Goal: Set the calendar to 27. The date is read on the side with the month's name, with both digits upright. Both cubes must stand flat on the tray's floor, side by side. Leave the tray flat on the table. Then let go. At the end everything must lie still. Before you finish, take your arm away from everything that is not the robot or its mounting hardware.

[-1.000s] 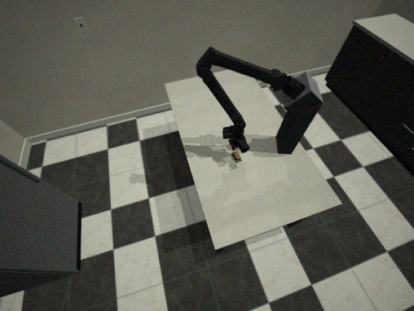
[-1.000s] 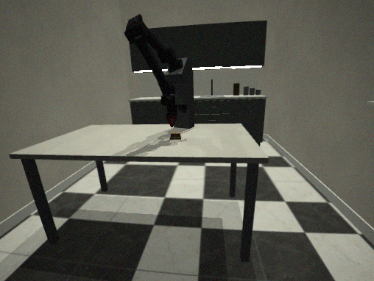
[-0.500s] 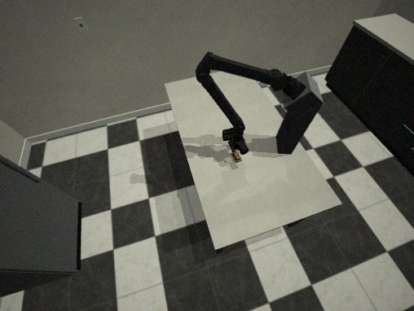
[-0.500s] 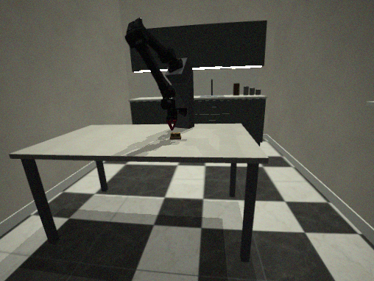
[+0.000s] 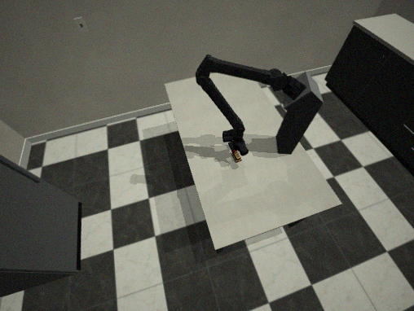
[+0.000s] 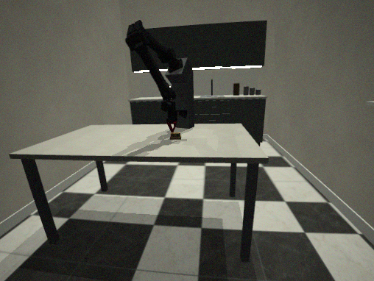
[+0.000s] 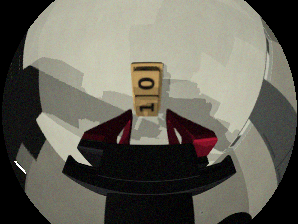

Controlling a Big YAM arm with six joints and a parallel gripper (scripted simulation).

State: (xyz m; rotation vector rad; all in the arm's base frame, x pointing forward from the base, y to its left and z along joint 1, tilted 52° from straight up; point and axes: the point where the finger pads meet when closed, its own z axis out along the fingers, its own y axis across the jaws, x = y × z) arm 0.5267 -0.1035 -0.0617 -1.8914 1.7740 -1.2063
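Now: hand 50 mm above the wooden tray and 20 mm to the right of it.
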